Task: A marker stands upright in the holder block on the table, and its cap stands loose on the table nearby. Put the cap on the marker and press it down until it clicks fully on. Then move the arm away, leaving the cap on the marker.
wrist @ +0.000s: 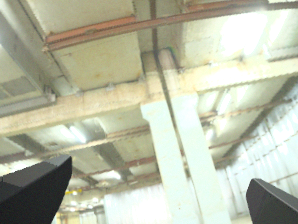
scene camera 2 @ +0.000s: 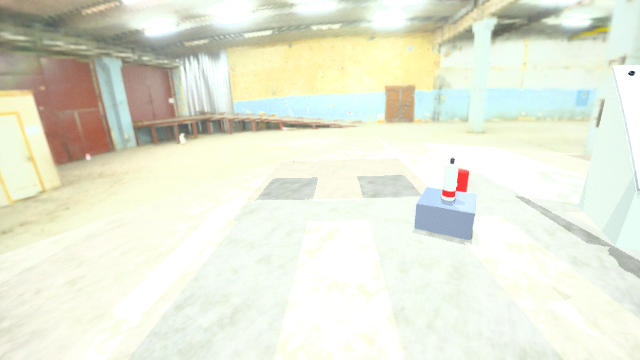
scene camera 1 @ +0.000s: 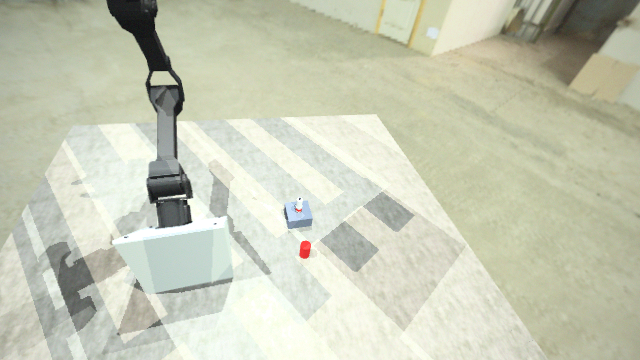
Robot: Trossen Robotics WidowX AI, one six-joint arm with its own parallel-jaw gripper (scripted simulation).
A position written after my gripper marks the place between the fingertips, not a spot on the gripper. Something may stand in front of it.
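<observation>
The wrist camera shows my gripper (wrist: 162, 178), which is open and holds nothing. As for scene camera 2, a holder block (scene camera 2: 446, 222) can be seen there.
</observation>
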